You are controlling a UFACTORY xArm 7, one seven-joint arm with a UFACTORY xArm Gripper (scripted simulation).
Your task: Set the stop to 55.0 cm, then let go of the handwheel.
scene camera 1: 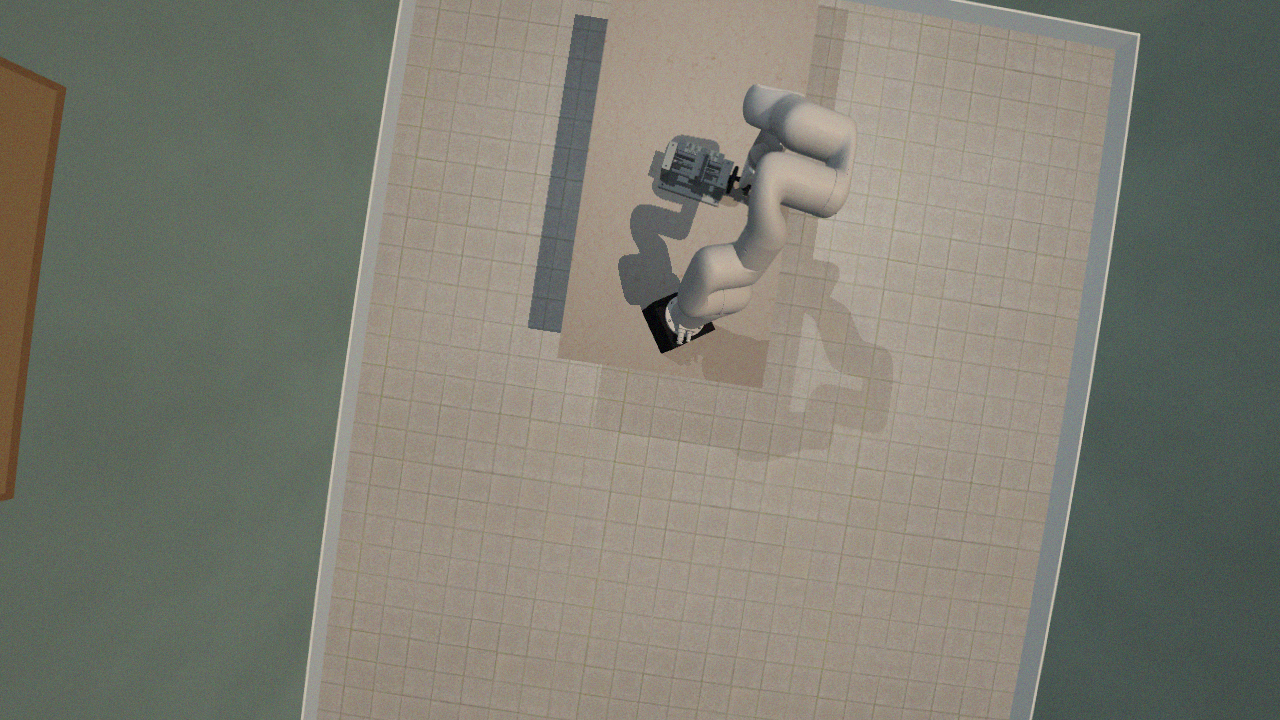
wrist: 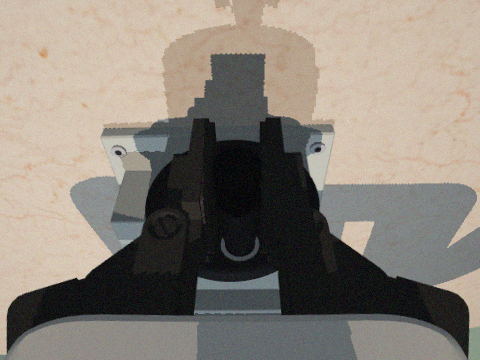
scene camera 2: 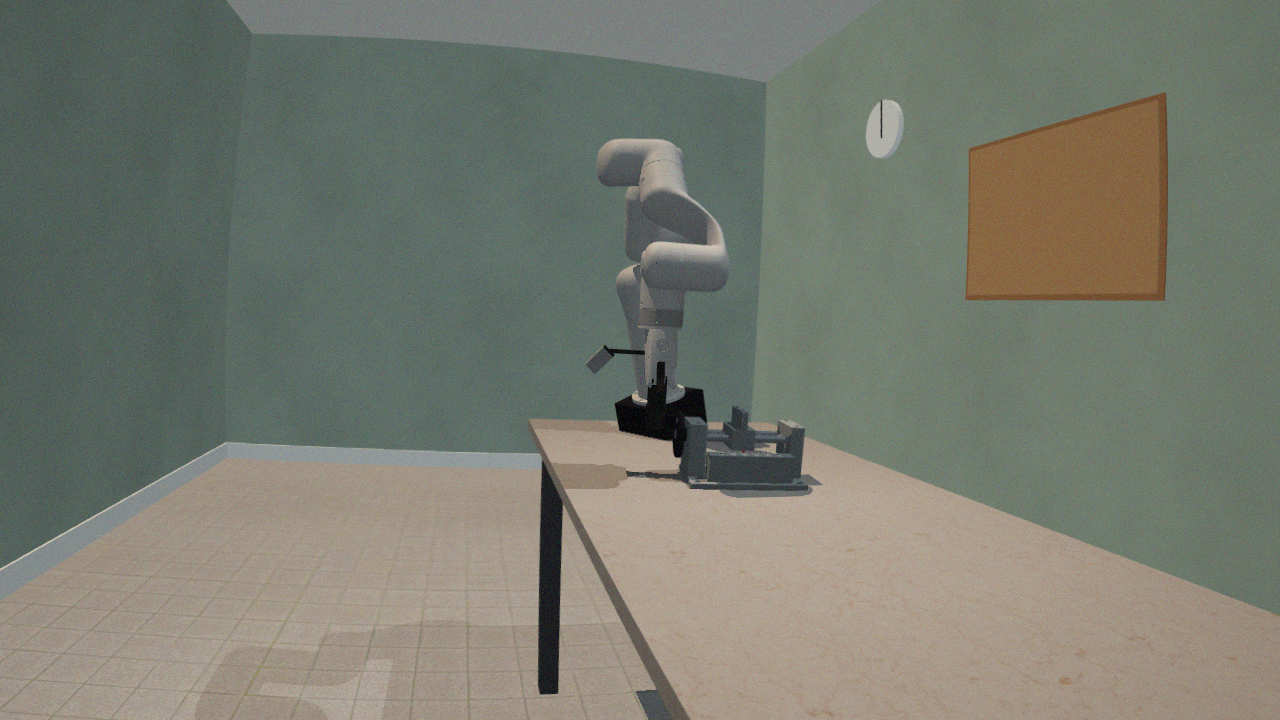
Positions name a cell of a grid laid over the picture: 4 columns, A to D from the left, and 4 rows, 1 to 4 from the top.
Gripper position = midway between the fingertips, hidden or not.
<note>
I see my gripper (scene camera 2: C3), a crank handle (wrist: B2) and a stop block (scene camera 2: C3).
My gripper also shows in the wrist view (wrist: B2).
</note>
